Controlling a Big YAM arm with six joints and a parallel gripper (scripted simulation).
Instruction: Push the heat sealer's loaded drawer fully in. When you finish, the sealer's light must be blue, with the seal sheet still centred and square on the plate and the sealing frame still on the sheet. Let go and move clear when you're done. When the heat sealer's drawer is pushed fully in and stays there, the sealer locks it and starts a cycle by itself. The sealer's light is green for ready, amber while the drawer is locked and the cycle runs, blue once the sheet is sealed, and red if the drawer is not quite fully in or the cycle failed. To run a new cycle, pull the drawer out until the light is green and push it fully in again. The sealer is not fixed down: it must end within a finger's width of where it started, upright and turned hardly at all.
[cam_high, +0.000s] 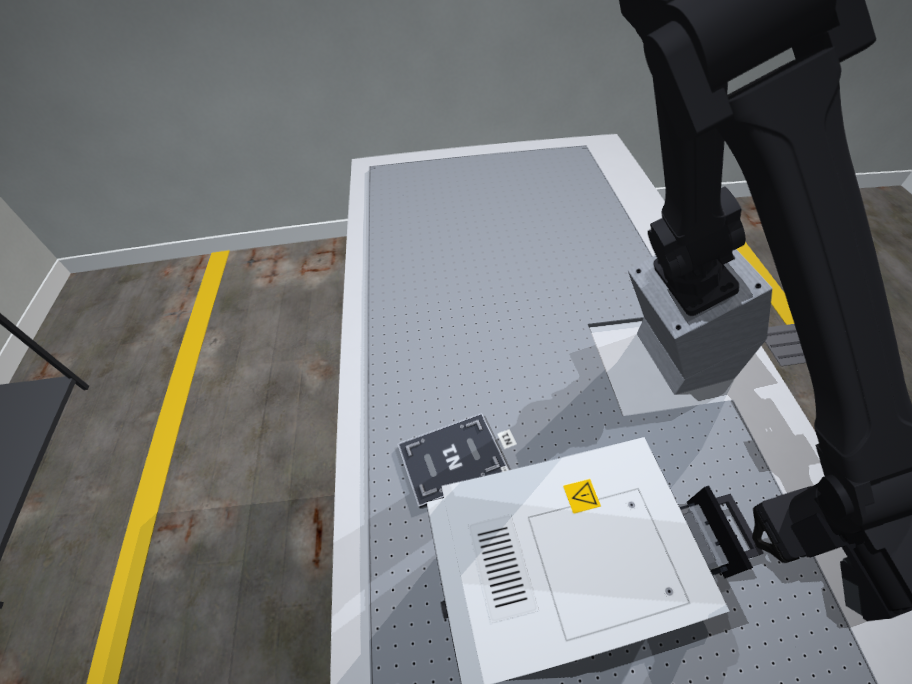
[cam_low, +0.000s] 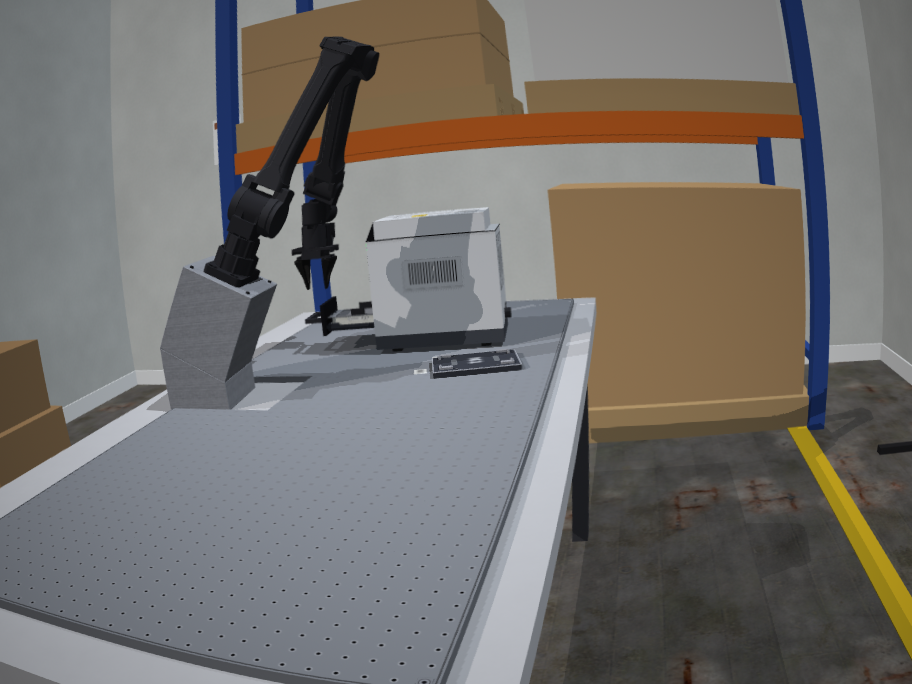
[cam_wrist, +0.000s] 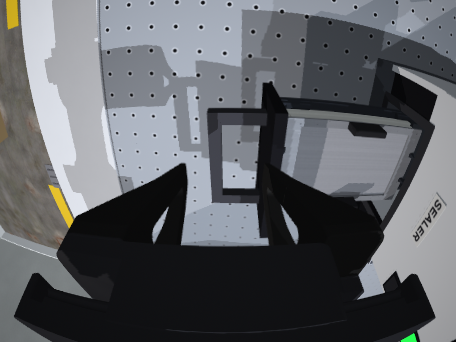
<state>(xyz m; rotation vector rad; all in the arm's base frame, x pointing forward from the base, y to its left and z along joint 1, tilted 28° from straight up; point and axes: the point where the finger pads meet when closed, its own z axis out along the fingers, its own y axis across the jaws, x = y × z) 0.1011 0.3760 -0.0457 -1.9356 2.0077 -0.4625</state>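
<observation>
The black drawer is 10 cm ahead of my hand, 3 cm to the right of it and 8 cm below it. Also, from my hand: white tag 27 cm ahead, 29 cm to the right, 14 cm below.
</observation>
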